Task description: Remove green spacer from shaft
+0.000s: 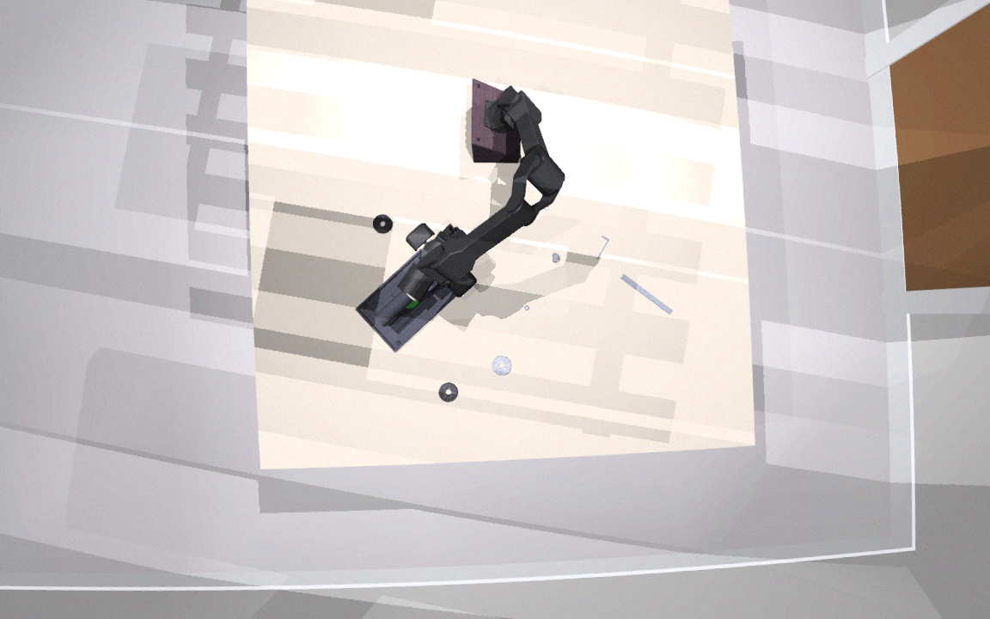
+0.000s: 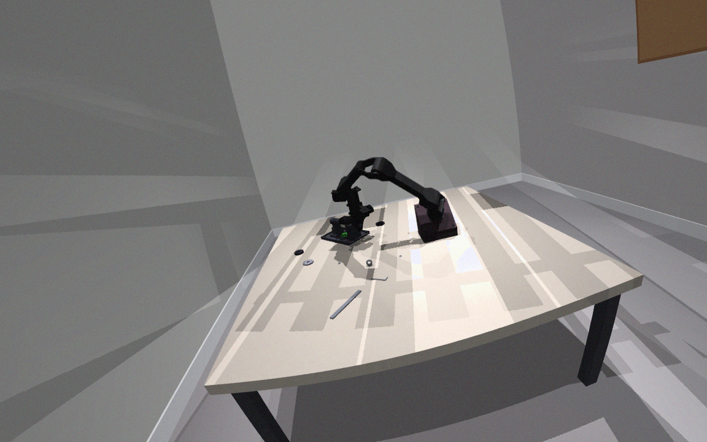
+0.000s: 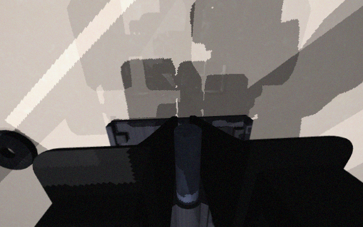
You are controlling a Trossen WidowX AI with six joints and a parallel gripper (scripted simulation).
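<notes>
Right now my gripper tip is 50 mm short of the grey shaft, 50 mm to the left of it and 30 mm below it. Round my gripper tip: green spacer 90 mm ahead, 90 mm to the right, 40 mm below; then grey metal bar 50 mm ahead, 520 mm to the left, 40 mm below; then white spacer 70 mm ahead, 70 mm to the right, 30 mm above.
</notes>
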